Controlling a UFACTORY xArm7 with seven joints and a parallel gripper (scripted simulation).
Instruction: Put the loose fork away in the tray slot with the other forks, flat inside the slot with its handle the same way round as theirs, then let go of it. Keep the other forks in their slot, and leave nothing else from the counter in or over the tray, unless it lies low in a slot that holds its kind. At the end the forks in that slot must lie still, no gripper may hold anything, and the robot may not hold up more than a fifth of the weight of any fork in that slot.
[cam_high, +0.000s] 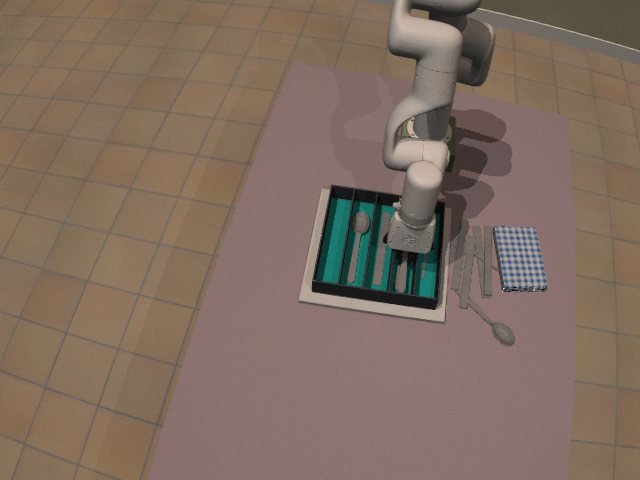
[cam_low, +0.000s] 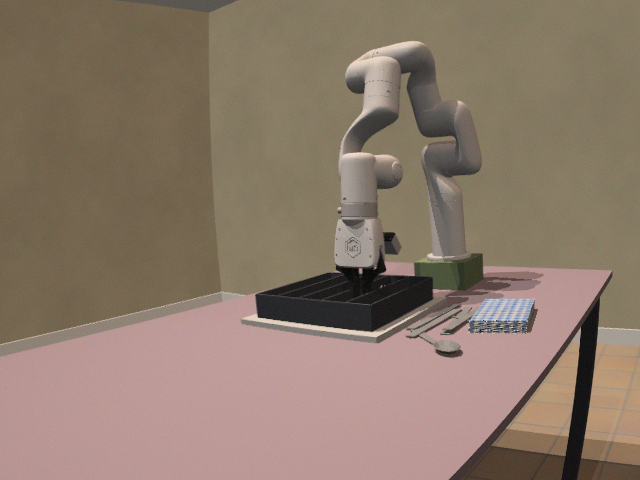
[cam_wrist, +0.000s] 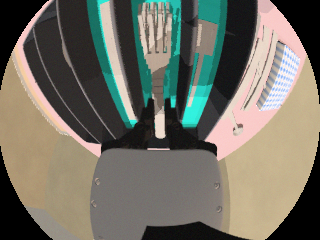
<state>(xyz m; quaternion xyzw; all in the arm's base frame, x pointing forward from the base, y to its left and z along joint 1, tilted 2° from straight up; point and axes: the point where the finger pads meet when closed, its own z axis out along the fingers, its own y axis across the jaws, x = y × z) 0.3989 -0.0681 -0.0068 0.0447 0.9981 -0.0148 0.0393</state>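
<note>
Right now the tray is 40 mm behind my hand, 50 mm to the right of it and 10 mm below it. Also, from my hand: blue checked napkin 50 mm behind, 310 mm to the left, 50 mm below.
</note>
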